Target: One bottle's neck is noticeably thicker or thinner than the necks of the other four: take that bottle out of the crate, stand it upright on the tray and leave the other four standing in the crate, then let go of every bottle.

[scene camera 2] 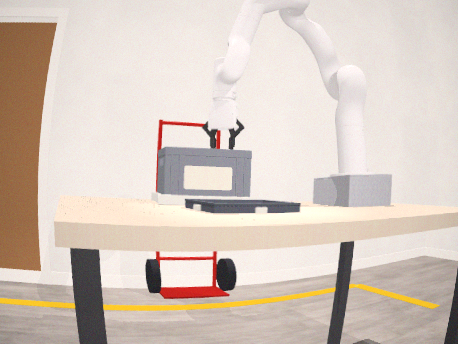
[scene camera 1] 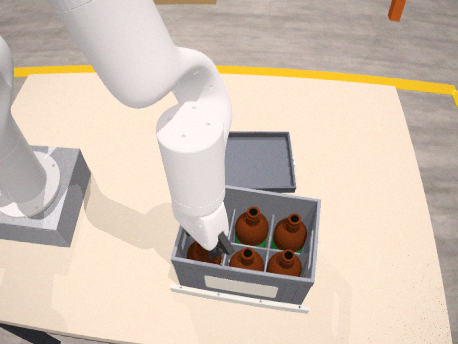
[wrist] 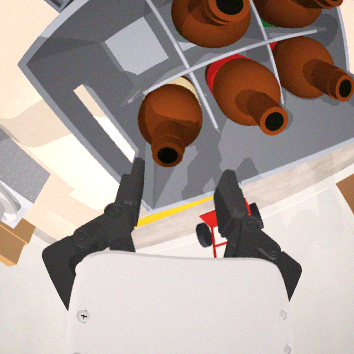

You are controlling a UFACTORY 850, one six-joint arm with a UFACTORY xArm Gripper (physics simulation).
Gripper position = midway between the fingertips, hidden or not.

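There is a bottle (scene camera 1: 285, 262) that I can see, and there is a bottle (wrist: 169, 118) too. My own gripper (scene camera 1: 204, 242) is visible to me as well, and I find the gripper (scene camera 2: 222, 149) again elsewhere, just as the wrist view gives me that same gripper (wrist: 181, 177).
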